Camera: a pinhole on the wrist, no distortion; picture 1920 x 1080 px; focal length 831.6 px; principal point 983.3 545.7 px. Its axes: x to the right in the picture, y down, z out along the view. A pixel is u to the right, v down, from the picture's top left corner.
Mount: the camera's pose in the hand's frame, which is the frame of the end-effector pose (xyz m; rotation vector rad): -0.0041 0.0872 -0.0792 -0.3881 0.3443 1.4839
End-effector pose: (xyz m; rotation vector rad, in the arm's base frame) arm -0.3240 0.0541 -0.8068 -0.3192 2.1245 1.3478
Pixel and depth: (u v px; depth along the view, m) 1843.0 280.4 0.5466
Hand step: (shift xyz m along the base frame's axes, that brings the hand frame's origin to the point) -0.5095 0.5410 0.4476
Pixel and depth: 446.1 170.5 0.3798
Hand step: 0.0009 0.3642 -0.1793
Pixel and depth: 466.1 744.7 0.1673
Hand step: 0.0469 0.1291 0.0496
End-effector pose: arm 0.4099 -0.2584 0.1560 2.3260 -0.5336 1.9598
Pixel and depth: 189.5 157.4 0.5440
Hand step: 0.6851 -0.0851 0.1022
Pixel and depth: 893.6 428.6 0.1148
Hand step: -0.0085 -0.1295 -0.0192
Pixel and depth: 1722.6 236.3 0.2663
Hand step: -0.0556 -0.4268 0.0167
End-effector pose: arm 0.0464 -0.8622 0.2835 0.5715 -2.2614 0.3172
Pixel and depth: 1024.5 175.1 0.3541
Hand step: -0.3634 0.0851 -0.0607
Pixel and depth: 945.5 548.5 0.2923
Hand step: -0.2136 0.1102 -0.1438
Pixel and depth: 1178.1 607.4 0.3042
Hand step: -0.2259 0.1974 -0.1408
